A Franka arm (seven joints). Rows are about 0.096 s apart.
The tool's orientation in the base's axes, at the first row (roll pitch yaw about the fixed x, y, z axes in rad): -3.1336 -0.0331 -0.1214
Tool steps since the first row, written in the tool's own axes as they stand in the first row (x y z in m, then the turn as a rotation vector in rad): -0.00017 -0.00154 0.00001 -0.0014 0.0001 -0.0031; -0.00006 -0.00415 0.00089 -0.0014 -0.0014 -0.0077; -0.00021 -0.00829 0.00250 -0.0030 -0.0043 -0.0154; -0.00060 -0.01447 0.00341 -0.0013 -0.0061 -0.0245; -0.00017 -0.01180 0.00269 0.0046 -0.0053 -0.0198; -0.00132 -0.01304 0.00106 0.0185 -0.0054 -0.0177; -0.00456 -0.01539 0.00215 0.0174 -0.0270 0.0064; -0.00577 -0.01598 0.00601 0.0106 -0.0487 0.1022
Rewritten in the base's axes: 0.00002 0.00155 0.00000 -0.0015 0.0001 0.0031; 0.00047 0.00413 -0.00086 -0.0015 0.0015 0.0077; 0.00088 0.00826 -0.00244 -0.0030 0.0046 0.0153; 0.00127 0.01445 -0.00331 -0.0014 0.0061 0.0245; 0.00135 0.01174 -0.00260 0.0045 0.0046 0.0200; 0.00030 0.01311 -0.00100 0.0184 0.0031 0.0183; -0.00259 0.01584 -0.00218 0.0207 0.0247 -0.0056; -0.00359 0.01658 -0.00607 0.0199 0.0475 -0.1014
